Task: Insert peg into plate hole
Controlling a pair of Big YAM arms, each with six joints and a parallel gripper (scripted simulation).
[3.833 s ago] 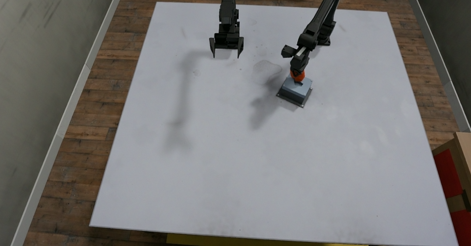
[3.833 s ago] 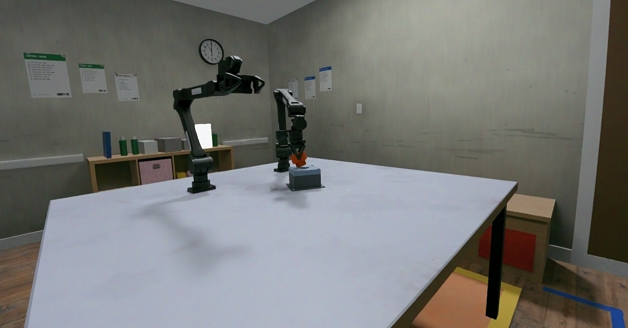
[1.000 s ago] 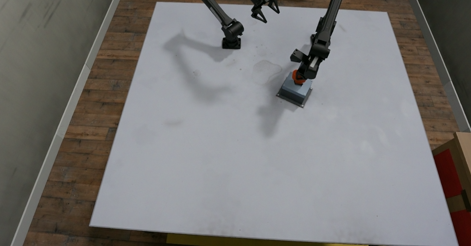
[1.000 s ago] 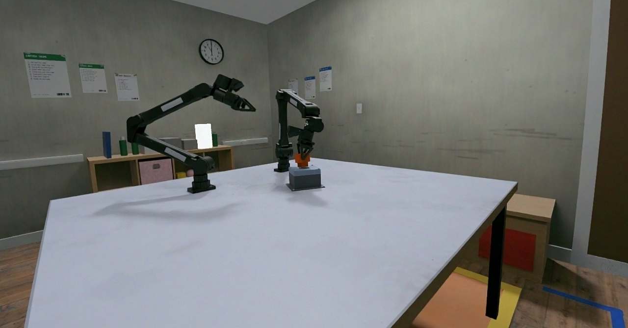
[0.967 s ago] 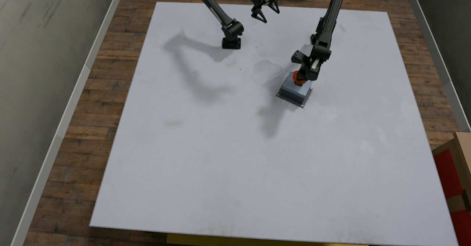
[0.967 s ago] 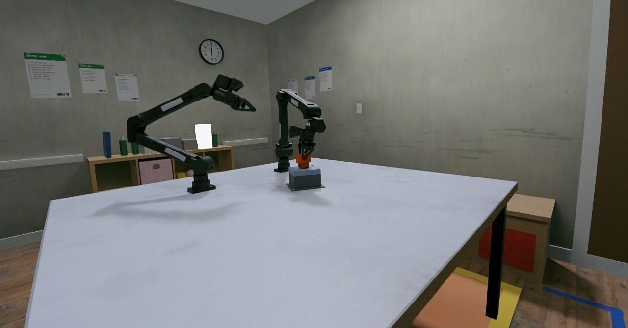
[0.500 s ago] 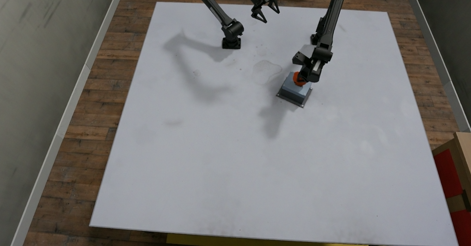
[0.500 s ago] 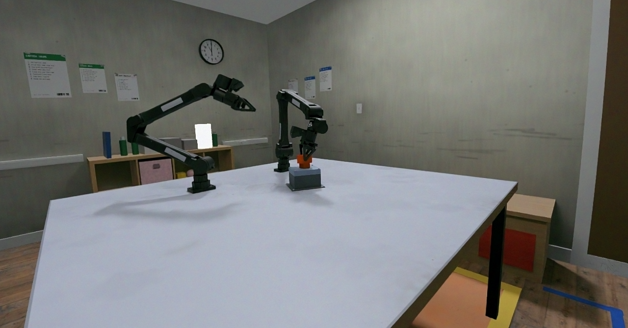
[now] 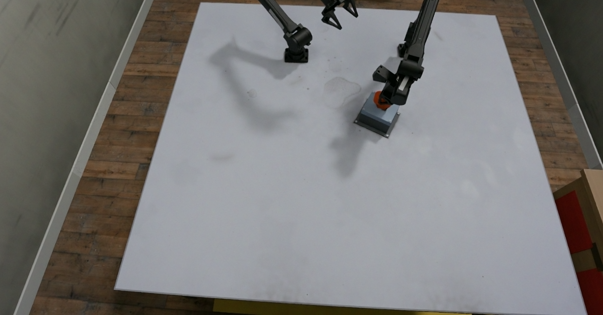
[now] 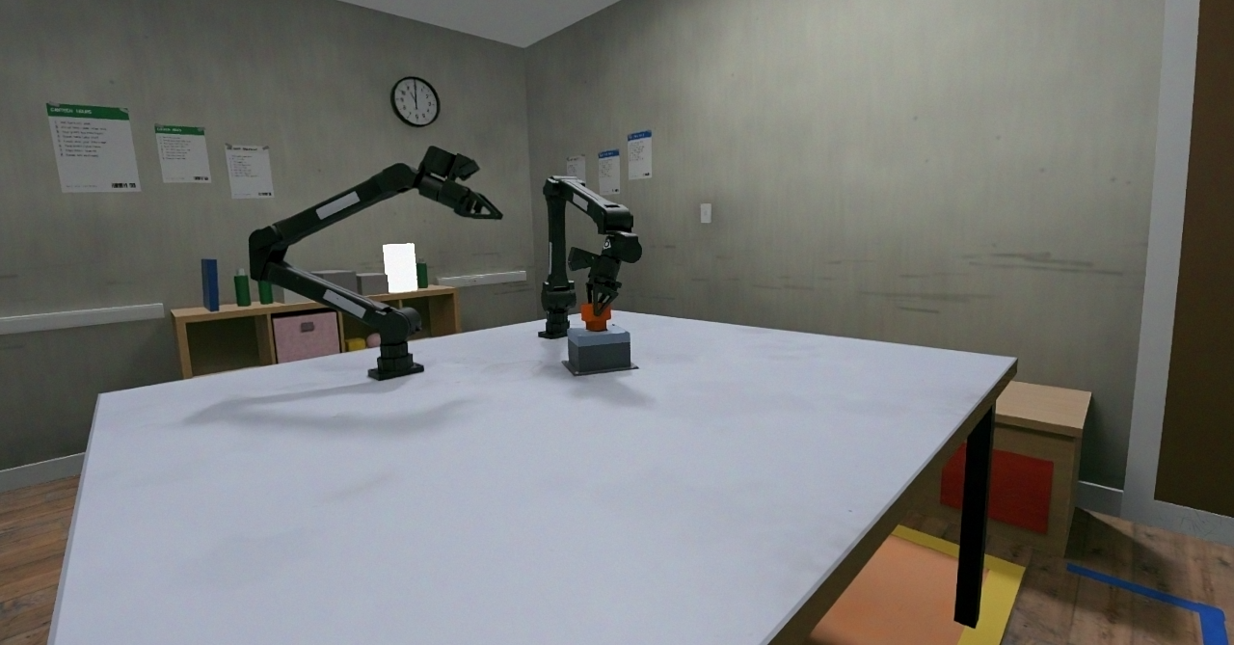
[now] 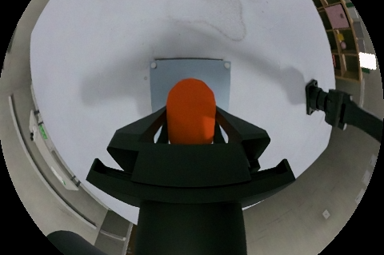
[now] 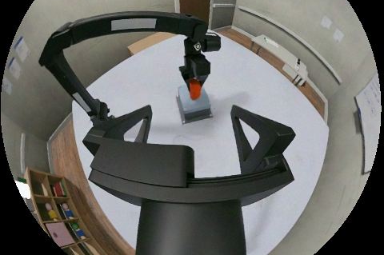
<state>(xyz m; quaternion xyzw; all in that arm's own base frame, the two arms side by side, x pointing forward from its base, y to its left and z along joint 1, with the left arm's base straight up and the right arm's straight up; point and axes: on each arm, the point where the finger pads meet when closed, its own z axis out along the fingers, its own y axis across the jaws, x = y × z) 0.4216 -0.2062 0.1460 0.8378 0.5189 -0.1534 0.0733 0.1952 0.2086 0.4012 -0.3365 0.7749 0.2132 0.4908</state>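
Now: left hand 10 mm to the right of the blue-grey plate and 70 mm above it. Also, from my left hand: orange peg 20 mm below.
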